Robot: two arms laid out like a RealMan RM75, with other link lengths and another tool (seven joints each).
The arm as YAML. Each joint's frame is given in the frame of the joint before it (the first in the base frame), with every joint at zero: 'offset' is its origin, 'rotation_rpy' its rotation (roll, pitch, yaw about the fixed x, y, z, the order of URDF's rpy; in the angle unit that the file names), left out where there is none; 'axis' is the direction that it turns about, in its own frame. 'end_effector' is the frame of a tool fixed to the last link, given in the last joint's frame.
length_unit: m
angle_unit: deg
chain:
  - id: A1
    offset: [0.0, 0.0, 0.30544]
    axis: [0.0, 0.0, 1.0]
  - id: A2
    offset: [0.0, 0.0, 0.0]
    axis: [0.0, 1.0, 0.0]
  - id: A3
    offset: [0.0, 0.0, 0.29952]
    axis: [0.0, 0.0, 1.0]
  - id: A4
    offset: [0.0, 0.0, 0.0]
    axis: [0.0, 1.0, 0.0]
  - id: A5
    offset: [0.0, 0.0, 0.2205]
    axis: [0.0, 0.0, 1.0]
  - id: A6
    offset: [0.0, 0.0, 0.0]
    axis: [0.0, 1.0, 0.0]
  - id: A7
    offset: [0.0, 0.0, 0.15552]
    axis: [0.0, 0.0, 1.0]
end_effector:
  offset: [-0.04, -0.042, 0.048]
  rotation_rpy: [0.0, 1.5, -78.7]
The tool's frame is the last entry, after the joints.
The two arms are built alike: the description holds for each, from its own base.
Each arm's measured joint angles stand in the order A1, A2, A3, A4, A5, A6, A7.
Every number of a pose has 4 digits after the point.
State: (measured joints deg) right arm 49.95 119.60 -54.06 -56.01 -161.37 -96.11 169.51; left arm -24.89 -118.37 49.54 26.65 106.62 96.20 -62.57
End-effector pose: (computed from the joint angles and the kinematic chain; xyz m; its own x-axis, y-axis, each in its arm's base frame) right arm 0.2786 0.4727 0.0256 0.8831 -0.0395 0.4676 -0.0137 -0.9982 -0.0584; left arm -0.3280 0.3309 -0.0646 -0.1702 0.9764 0.1333 0.8299 0.0691 0.5536
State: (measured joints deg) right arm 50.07 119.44 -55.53 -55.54 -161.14 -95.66 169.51; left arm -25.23 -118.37 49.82 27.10 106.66 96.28 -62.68
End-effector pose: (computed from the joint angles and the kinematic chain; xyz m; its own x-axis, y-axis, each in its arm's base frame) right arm 0.2776 0.4736 0.0233 0.8766 -0.0228 0.4807 0.0001 -0.9989 -0.0474; left arm -0.3254 0.3333 -0.0640 -0.1571 0.9786 0.1326 0.8332 0.0593 0.5498
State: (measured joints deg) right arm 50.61 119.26 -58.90 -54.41 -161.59 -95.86 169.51; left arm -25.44 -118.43 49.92 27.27 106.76 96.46 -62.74
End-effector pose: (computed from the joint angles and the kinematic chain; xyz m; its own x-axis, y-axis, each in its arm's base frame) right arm 0.2766 0.4714 0.0176 0.8521 0.0189 0.5230 0.0225 -0.9997 -0.0006; left arm -0.3234 0.3339 -0.0644 -0.1498 0.9803 0.1291 0.8336 0.0550 0.5496
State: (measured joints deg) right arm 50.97 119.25 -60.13 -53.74 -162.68 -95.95 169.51; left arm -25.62 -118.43 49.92 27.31 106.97 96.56 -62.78
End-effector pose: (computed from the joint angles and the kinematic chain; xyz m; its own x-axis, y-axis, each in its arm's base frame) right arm 0.2783 0.4704 0.0167 0.8339 0.0340 0.5508 0.0280 -0.9994 0.0192; left arm -0.3225 0.3343 -0.0646 -0.1452 0.9814 0.1259 0.8348 0.0532 0.5481
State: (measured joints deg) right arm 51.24 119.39 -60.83 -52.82 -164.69 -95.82 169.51; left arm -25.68 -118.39 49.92 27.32 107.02 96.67 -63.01
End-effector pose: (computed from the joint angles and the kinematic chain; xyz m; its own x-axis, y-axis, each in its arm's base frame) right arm 0.2839 0.4687 0.0168 0.8102 0.0402 0.5848 0.0248 -0.9991 0.0342; left arm -0.3223 0.3342 -0.0644 -0.1463 0.9816 0.1225 0.8344 0.0559 0.5483
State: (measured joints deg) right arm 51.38 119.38 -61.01 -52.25 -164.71 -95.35 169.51; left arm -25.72 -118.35 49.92 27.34 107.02 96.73 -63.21
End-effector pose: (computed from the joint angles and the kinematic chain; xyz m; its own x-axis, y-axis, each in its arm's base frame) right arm 0.2845 0.4692 0.0153 0.8087 0.0417 0.5867 0.0258 -0.9990 0.0355; left arm -0.3222 0.3343 -0.0641 -0.1478 0.9816 0.1205 0.8341 0.0582 0.5486
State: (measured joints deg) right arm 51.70 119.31 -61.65 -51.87 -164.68 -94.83 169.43; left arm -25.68 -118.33 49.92 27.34 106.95 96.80 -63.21
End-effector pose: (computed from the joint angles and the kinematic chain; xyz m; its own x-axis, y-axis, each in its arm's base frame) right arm 0.2827 0.4715 0.0144 0.8037 0.0532 0.5926 0.0378 -0.9985 0.0385; left arm -0.3222 0.3341 -0.0639 -0.1482 0.9816 0.1206 0.8333 0.0583 0.5498
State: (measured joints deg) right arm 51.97 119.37 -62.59 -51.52 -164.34 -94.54 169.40; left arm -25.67 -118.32 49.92 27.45 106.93 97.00 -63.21
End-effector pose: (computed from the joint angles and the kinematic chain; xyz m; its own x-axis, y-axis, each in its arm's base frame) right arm 0.2800 0.4721 0.0111 0.8003 0.0686 0.5957 0.0490 -0.9976 0.0489; left arm -0.3216 0.3340 -0.0634 -0.1457 0.9820 0.1198 0.8326 0.0563 0.5510
